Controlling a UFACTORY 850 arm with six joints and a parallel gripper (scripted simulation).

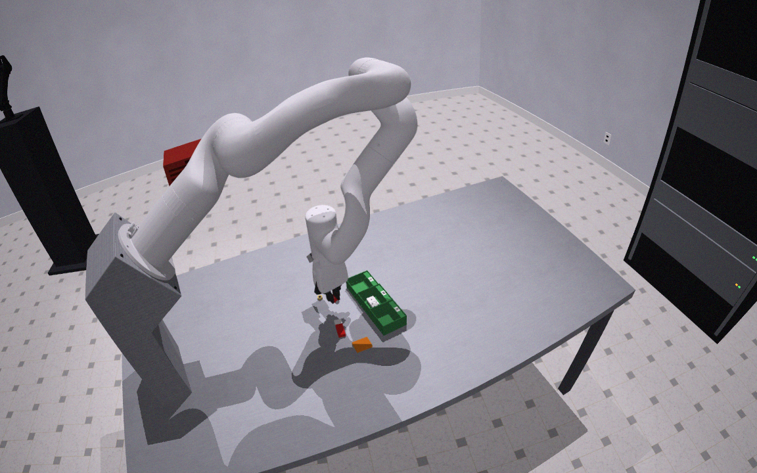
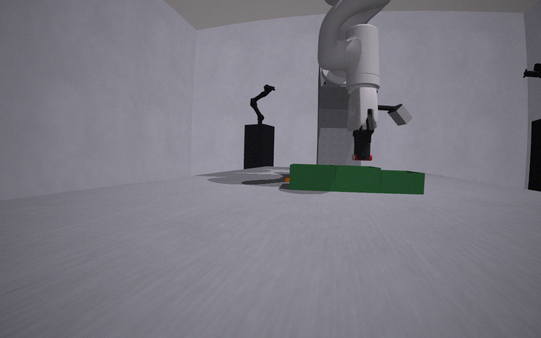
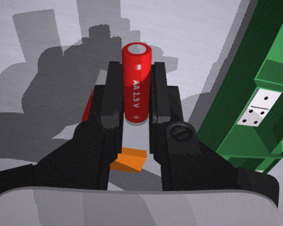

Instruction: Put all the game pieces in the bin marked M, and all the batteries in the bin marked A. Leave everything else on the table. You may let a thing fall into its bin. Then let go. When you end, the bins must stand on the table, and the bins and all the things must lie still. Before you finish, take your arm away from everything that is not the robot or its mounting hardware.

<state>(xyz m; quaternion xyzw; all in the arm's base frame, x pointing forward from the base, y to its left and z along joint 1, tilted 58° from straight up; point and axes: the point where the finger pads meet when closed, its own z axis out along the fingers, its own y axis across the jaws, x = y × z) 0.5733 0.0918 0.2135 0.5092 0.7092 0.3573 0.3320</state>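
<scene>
Right now my hand is 130 mm short of the green bin and 60 mm above it. From my hand the other things lie so: orange flat block (160 mm to the right, 80 mm below, 60 mm ahead); yellow nut (80 mm below, 70 mm to the left, 50 mm behind); red cylindrical battery (20 mm below).
</scene>
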